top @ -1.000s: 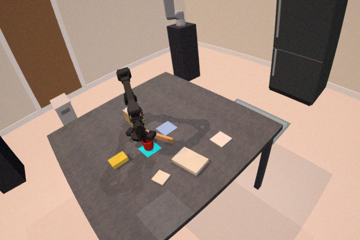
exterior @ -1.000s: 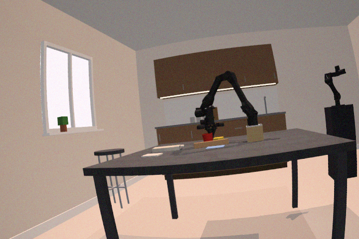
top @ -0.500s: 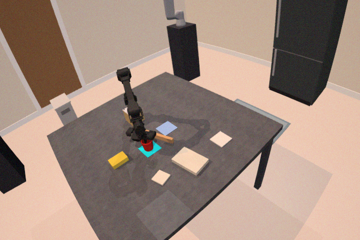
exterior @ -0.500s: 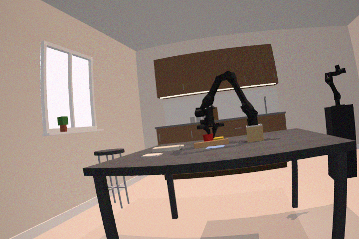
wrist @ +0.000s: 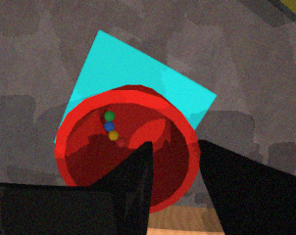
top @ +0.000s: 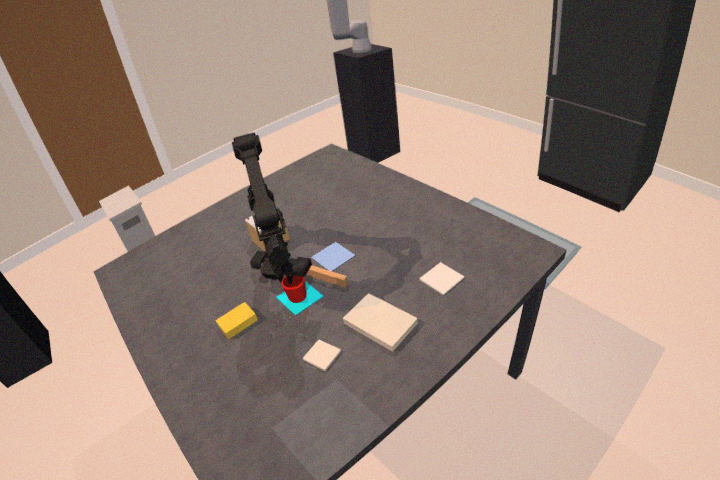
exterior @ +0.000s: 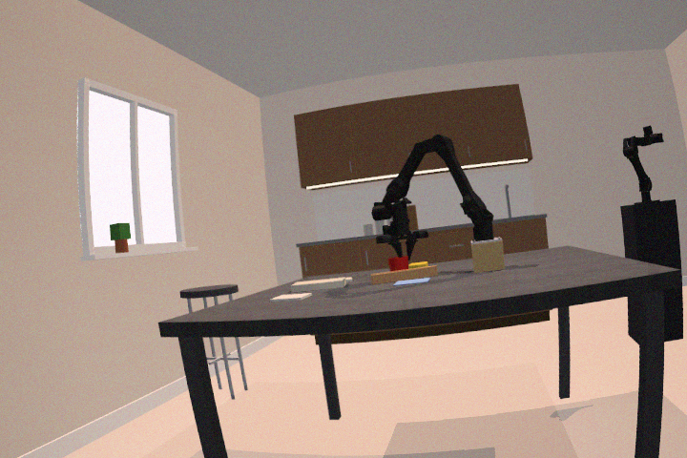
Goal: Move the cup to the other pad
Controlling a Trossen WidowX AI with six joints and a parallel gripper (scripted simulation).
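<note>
Now: the red cup 20 mm below my gripper tip, 20 mm ahead of it and 10 mm to the left of it. Round my gripper tip: yellow block (190 mm to the right, 40 mm below, 10 mm behind); then wooden bar (110 mm to the left, 50 mm below, 20 mm behind); then cyan pad (70 mm below, 20 mm to the left, 20 mm ahead).
</note>
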